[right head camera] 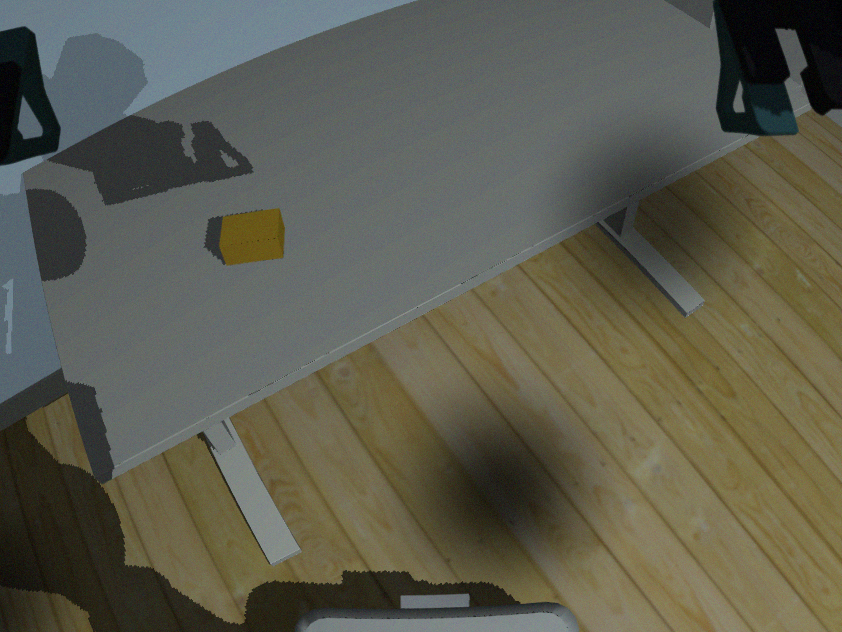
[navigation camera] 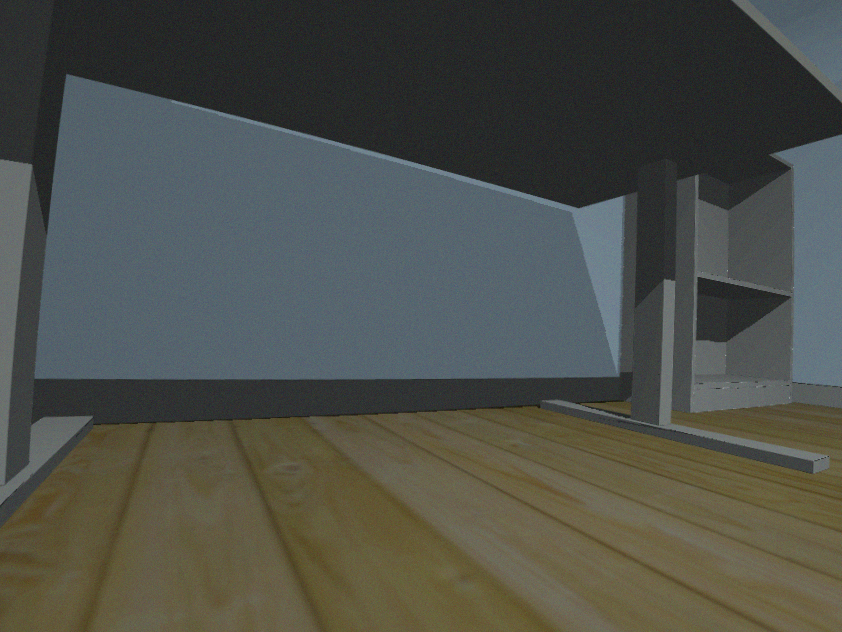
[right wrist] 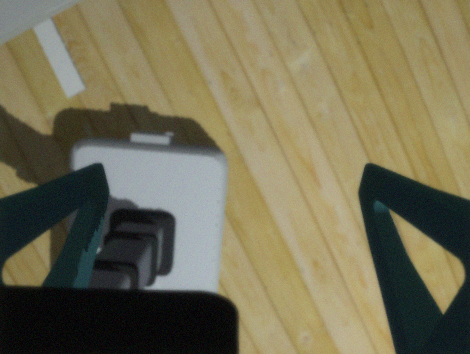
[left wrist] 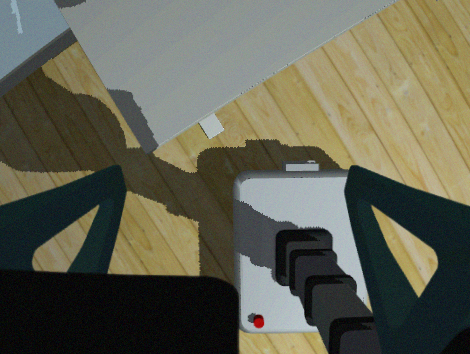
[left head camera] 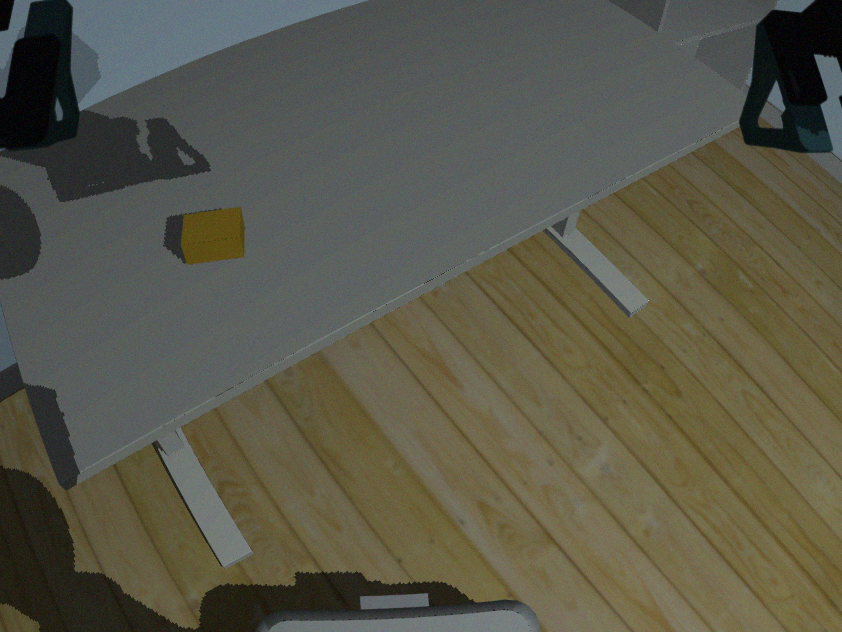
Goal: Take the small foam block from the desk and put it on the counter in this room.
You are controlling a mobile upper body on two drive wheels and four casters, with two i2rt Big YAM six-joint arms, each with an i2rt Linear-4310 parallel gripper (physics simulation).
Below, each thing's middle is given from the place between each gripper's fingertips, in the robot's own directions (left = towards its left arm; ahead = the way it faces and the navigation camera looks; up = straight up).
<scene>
Now: the yellow foam block (left head camera: 216, 235) 54 cm below my left hand, 41 cm ahead of it and 2 cm to the left of it.
My right gripper is now 41 cm short of the yellow foam block, 47 cm to the right of it and 54 cm above it.
</scene>
